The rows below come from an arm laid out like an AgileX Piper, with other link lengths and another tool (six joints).
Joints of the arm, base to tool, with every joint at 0 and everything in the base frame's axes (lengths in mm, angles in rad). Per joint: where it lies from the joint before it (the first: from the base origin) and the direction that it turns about. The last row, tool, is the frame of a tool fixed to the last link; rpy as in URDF.
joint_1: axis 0 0 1 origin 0 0 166.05
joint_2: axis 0 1 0 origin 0 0 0
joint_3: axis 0 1 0 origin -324.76 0 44.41
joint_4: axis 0.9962 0 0.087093 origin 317.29 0 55.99
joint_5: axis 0 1 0 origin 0 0 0
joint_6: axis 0.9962 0 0.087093 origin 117.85 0 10.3
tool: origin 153.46 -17 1.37 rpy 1.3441 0.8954 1.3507
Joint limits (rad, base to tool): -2.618..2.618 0..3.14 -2.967..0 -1.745..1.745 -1.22..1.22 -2.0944..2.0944
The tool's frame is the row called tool.
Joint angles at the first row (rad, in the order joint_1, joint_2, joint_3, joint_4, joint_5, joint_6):
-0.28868 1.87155 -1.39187 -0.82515 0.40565 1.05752
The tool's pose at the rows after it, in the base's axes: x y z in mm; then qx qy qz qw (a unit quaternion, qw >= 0):
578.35, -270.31, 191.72, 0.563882, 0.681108, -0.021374, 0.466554
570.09, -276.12, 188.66, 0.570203, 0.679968, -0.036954, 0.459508
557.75, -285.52, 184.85, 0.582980, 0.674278, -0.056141, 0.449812
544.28, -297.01, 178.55, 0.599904, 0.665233, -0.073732, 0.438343
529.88, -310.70, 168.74, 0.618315, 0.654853, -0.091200, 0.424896
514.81, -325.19, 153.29, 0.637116, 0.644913, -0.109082, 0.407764
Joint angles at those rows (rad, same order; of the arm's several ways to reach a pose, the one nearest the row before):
-0.28537 1.87177 -1.39198 -0.83354 0.43160 1.05506
-0.28732 1.87264 -1.39203 -0.84135 0.46598 1.05862
-0.29417 1.87354 -1.39193 -0.84912 0.51081 1.07041
-0.30730 1.87901 -1.39186 -0.85266 0.55132 1.08701
-0.32683 1.89140 -1.39178 -0.85510 0.58598 1.10476
-0.35042 1.91417 -1.39175 -0.85599 0.61549 1.12206

